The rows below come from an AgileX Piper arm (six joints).
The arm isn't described. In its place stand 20 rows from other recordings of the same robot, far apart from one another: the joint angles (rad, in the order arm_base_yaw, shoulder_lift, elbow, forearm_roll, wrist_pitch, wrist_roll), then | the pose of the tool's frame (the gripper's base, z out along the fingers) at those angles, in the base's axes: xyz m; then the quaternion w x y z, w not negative.
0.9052, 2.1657, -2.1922, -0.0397, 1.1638, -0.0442 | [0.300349 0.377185 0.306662 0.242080 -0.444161 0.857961 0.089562]
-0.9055, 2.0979, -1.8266, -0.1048, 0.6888, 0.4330 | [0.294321 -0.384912 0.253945 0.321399 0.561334 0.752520 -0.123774]
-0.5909, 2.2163, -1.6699, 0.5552, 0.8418, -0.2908 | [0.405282 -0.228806 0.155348 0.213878 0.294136 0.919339 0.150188]
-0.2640, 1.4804, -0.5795, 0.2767, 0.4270, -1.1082 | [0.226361 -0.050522 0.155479 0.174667 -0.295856 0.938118 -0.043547]
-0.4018, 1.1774, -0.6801, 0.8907, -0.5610, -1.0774 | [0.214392 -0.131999 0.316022 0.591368 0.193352 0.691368 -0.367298]
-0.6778, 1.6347, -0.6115, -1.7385, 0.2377, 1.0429 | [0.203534 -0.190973 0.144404 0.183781 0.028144 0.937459 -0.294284]
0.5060, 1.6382, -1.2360, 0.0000, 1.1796, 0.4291 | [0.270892 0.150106 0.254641 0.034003 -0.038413 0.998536 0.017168]
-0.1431, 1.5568, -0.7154, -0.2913, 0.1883, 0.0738 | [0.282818 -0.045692 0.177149 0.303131 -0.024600 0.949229 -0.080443]
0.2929, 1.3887, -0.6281, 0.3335, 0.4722, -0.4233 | [0.221578 0.080974 0.187418 0.214473 -0.217449 0.947839 0.091204]
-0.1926, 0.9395, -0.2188, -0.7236, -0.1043, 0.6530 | [0.155061 -0.023849 0.195193 0.485760 0.037680 0.872647 -0.033238]
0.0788, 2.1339, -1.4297, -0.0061, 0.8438, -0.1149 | [0.409389 0.031911 0.123587 0.054920 -0.098442 0.993620 -0.003379]
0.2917, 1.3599, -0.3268, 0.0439, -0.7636, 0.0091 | [0.223577 0.064249 0.200193 0.632662 -0.086529 0.763775 0.094338]
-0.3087, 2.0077, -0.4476, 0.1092, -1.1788, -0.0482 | [0.271093 -0.096070 0.088707 0.580551 0.150549 0.789013 -0.133245]
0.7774, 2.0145, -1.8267, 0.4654, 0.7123, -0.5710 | [0.316969 0.349388 0.298372 0.336982 -0.481233 0.772641 0.240589]
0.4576, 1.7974, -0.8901, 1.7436, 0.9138, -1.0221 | [0.269328 0.211758 0.188964 0.107310 -0.051745 0.821082 0.558240]
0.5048, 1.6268, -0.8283, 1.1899, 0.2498, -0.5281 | [0.269984 0.173040 0.191860 0.251999 0.024211 0.922225 0.292252]
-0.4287, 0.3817, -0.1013, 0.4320, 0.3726, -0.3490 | [0.078540 -0.020646 0.191666 0.497679 0.171359 0.849864 -0.026115]
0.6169, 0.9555, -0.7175, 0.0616, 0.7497, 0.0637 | [0.141585 0.105098 0.288771 0.300814 -0.243934 0.911962 0.135397]
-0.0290, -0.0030, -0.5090, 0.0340, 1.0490, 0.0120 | [-0.005846 0.002852 0.280815 0.531658 0.016702 0.846703 0.012468]
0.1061, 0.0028, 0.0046, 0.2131, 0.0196, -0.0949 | [0.056380 0.006384 0.209826 0.723487 0.002623 0.685338 0.082896]
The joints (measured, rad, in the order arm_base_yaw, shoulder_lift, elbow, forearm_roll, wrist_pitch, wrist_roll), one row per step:
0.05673, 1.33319, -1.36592, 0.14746, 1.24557, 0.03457
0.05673, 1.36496, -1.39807, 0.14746, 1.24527, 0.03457
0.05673, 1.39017, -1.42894, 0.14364, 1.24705, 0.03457
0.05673, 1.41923, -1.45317, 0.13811, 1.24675, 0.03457
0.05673, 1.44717, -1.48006, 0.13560, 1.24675, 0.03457
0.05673, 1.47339, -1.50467, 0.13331, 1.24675, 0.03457
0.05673, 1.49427, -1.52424, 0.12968, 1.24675, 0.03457
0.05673, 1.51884, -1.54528, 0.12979, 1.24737, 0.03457
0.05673, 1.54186, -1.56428, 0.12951, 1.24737, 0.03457
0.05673, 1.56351, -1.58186, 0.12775, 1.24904, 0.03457
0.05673, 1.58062, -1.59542, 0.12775, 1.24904, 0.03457
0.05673, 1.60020, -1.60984, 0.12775, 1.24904, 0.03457
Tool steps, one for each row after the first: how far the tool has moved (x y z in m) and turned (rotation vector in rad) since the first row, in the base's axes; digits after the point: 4 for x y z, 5 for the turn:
0.0090, 0.0005, 0.0009, 0.00004, -0.00068, -0.00004
0.0162, 0.0006, 0.0028, -0.00355, -0.00478, -0.00026
0.0244, 0.0006, 0.0016, -0.00929, -0.00057, -0.00096
0.0324, 0.0008, 0.0013, -0.01183, 0.00034, -0.00125
0.0398, 0.0011, 0.0006, -0.01420, 0.00182, -0.00152
0.0457, 0.0011, -0.0001, -0.01787, 0.00292, -0.00194
0.0525, 0.0015, -0.0016, -0.01801, 0.00706, -0.00181
0.0589, 0.0018, -0.0034, -0.01852, 0.01106, -0.00181
0.0648, 0.0020, -0.0053, -0.02062, 0.01667, -0.00174
0.0695, 0.0023, -0.0070, -0.02082, 0.02022, -0.00171
0.0748, 0.0026, -0.0094, -0.02112, 0.02537, -0.00166

